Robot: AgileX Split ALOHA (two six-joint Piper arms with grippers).
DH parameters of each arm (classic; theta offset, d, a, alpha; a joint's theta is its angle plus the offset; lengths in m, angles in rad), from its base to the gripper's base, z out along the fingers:
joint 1: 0 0.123 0 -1.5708
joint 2: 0.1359 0 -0.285 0
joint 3: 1.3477 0 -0.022 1.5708
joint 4: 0 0.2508 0 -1.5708
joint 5: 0 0 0.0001 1.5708
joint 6: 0 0.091 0 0
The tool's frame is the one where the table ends.
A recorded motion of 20 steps. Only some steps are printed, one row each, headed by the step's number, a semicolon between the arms.
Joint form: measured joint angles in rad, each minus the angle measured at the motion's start. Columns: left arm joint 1, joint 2, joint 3, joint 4, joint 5, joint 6; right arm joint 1, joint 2, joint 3, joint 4, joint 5, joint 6.
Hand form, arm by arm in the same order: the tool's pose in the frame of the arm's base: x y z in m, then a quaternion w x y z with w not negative. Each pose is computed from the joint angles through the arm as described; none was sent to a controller.
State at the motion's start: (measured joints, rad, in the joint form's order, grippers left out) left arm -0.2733 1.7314 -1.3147 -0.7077 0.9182 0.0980; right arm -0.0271 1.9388 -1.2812 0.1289 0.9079 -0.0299
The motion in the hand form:
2: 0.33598 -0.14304 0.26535 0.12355 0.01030 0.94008 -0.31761; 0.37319 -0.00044 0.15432 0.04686 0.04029 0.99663 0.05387
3: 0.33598 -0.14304 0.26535 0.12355 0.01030 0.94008 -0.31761; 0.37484 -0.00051 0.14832 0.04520 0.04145 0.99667 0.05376
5: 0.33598 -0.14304 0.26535 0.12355 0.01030 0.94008 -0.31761; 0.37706 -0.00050 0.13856 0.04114 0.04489 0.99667 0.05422
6: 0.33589 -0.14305 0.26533 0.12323 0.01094 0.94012 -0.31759; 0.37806 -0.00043 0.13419 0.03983 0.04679 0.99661 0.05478
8: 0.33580 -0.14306 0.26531 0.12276 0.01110 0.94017 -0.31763; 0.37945 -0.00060 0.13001 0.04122 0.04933 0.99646 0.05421
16: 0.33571 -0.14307 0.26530 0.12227 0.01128 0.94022 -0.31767; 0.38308 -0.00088 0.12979 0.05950 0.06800 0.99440 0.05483
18: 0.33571 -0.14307 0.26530 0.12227 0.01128 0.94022 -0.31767; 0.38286 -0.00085 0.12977 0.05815 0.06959 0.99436 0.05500
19: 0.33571 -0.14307 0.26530 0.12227 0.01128 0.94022 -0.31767; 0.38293 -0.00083 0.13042 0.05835 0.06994 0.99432 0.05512
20: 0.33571 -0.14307 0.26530 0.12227 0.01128 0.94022 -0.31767; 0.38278 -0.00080 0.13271 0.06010 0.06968 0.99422 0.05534
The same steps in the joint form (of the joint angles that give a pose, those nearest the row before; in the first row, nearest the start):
2: 0.0000 0.0000 0.0000 0.0000 0.0000 0.0000; 0.0000 0.0311 0.0000 0.0095 -0.0295 0.0000
3: 0.0000 0.0000 0.0000 0.0000 0.0000 0.0000; 0.0000 0.0474 0.0000 0.0107 -0.0425 0.0000
5: 0.0000 0.0000 0.0000 0.0000 0.0000 0.0000; 0.0000 0.0738 0.0000 0.0140 -0.0608 0.0024
6: 0.0000 0.0000 0.0000 0.0000 0.0010 0.0010; 0.0000 0.0856 0.0000 0.0165 -0.0700 0.0034
8: 0.0000 0.0000 0.0000 0.0000 0.0020 0.0010; 0.0000 0.0969 0.0000 0.0165 -0.0843 0.0071
16: 0.0000 0.0000 0.0000 0.0000 0.0031 0.0010; 0.0000 0.0984 0.0000 0.0195 -0.1244 0.0403
18: 0.0000 0.0000 0.0000 0.0000 0.0031 0.0010; 0.0000 0.0984 0.0000 0.0195 -0.1218 0.0437
19: 0.0000 0.0000 0.0000 0.0000 0.0031 0.0010; 0.0000 0.0972 -0.0010 0.0195 -0.1201 0.0446
20: 0.0000 0.0000 0.0000 0.0000 0.0031 0.0010; 0.0000 0.0916 -0.0017 0.0195 -0.1173 0.0446

